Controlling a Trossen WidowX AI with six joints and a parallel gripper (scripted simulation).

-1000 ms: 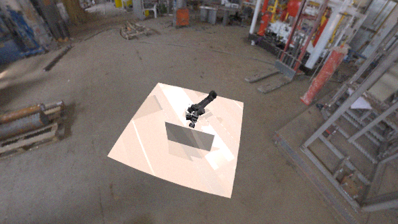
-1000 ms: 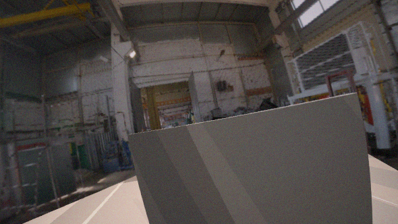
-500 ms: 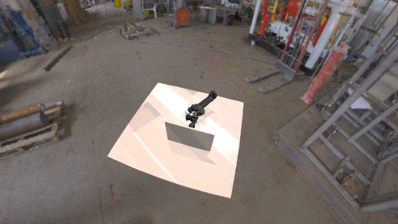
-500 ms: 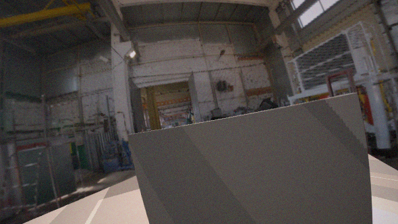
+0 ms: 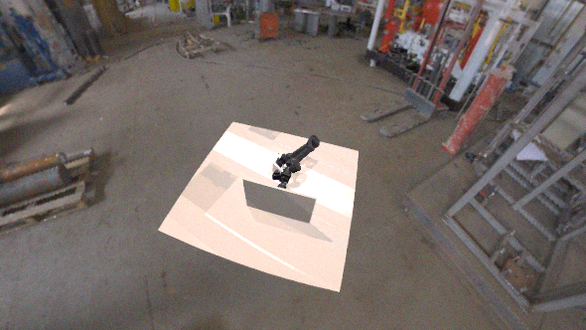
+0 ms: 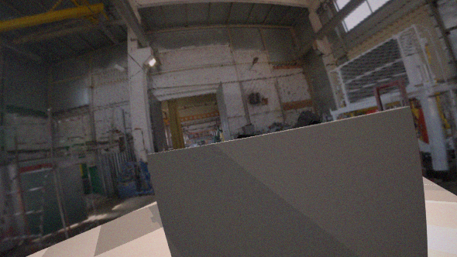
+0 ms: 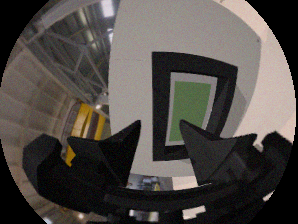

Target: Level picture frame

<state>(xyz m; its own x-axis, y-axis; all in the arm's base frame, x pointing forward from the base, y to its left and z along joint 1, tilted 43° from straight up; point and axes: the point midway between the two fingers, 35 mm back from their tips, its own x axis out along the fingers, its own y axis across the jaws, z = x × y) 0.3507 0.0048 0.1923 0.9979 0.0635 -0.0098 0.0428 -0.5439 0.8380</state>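
Right now my gripper tip is 20 mm short of the picture frame, 10 mm to the left of it and 50 mm above it. Round my gripper tip: wall panel: 30 mm ahead, 70 mm below.
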